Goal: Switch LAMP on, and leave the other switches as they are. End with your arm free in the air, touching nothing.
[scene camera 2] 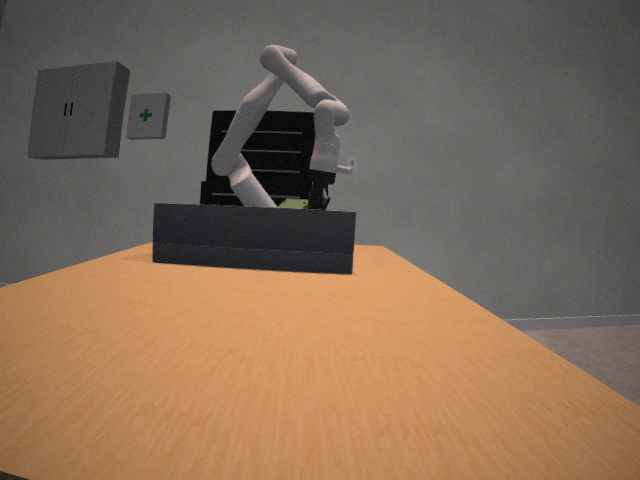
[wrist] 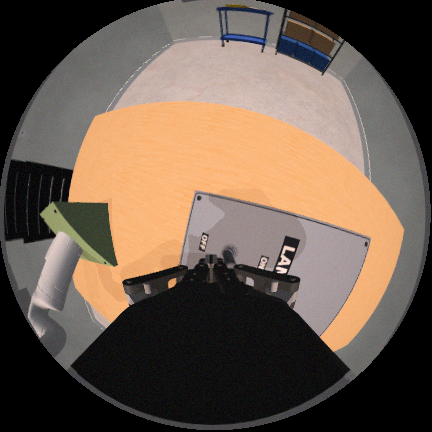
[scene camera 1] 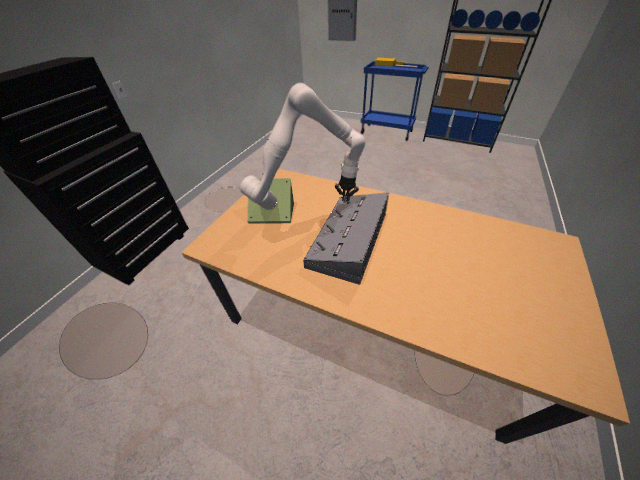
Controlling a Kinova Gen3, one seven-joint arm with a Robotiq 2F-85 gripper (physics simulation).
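Pixels of known places: gripper, fingertip midpoint: [wrist: 210, 261] [scene camera 1: 344, 201]; arm's base at its link origin: [wrist: 71, 241] [scene camera 1: 269, 201].
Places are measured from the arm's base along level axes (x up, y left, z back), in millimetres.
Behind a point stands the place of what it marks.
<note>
The grey switch box [scene camera 1: 361, 242] {x 50, y -119, z -581 mm} [scene camera 2: 253, 235] {x -6, y 29, z -604 mm} [wrist: 320, 280] {x 40, y 187, z -520 mm} stands on the table with a sloping top. Its LAMP label [wrist: 287, 255] {x 20, y 202, z -461 mm} shows in the wrist view, partly hidden by my gripper. The LAMP lever [wrist: 229, 256] {x 30, y 183, z -391 mm} rises between the OFF label [wrist: 203, 242] {x -16, y 173, z -357 mm} and the ON label [wrist: 263, 262] {x 12, y 183, z -438 mm}; its tip is hidden by the fingers, so its lean is unclear. My gripper [scene camera 1: 345, 197] {x 9, y 161, z -375 mm} [wrist: 210, 261] {x 9, y 161, z -375 mm} is shut and empty, low over the far end of the box, fingertips on the OFF side of the lever. Contact cannot be told.
Three other levers [scene camera 1: 338, 212] {x 22, y 52, z -392 mm} [scene camera 1: 329, 228] {x 18, y -69, z -403 mm} [scene camera 1: 320, 246] {x 16, y -188, z -418 mm} stand in a row along the box towards its near end. The green base plate [scene camera 1: 284, 191] {x 36, y 74, z -58 mm} [wrist: 87, 220] {x -13, y 99, z -83 mm} carries the arm on the wooden table [scene camera 1: 465, 268] {x -88, y 63, z -1023 mm}. A black drawer cabinet [scene camera 1: 103, 196] stands beyond the table's left side.
</note>
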